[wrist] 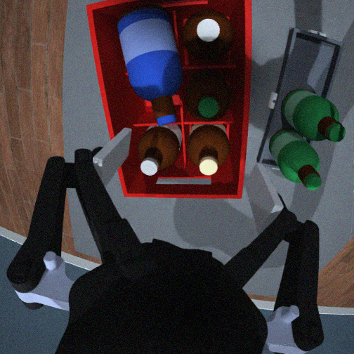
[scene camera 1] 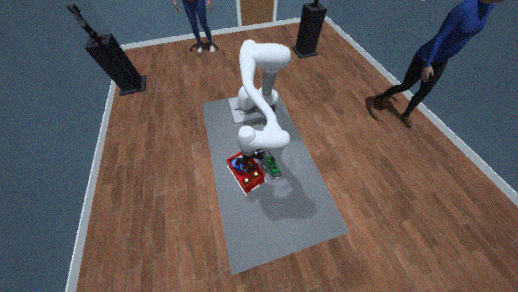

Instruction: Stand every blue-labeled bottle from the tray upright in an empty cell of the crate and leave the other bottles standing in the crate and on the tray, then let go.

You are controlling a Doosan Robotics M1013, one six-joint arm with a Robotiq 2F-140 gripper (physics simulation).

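Where they show: gripper, fingertip midpoint: (scene camera 1: 249,165); arm's base, link origin: (scene camera 1: 246,107).
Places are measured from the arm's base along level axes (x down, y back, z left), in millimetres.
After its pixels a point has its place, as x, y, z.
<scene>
The red crate (scene camera 1: 255,186) @(-10, -867, -153) (wrist: 245,100) holds a blue-labeled bottle (scene camera 1: 237,164) (wrist: 152,60) that lies tipped over the two far cells of its left column, neck toward the near divider. Four other bottles stand in the crate: brown ones with a white cap (wrist: 208,31), a green cap (wrist: 208,102), a white cap at near left (wrist: 159,145) and a cream cap (wrist: 208,145). The grey tray (wrist: 311,62) holds two green bottles (wrist: 312,115) (wrist: 295,155); no blue label shows there. My gripper (wrist: 190,158) is open and empty, its fingers spread above the crate's near end. The arm partly hides it in the scene view.
The crate and tray stand side by side on a grey mat (scene camera 1: 280,240) @(32, -1290, -91). Wooden floor (scene camera 1: 160,200) surrounds the mat. One person (scene camera 1: 440,45) stands at the right, another (scene camera 1: 197,17) at the back, with two black pedestals (scene camera 1: 114,65) (scene camera 1: 310,30) nearby.
</scene>
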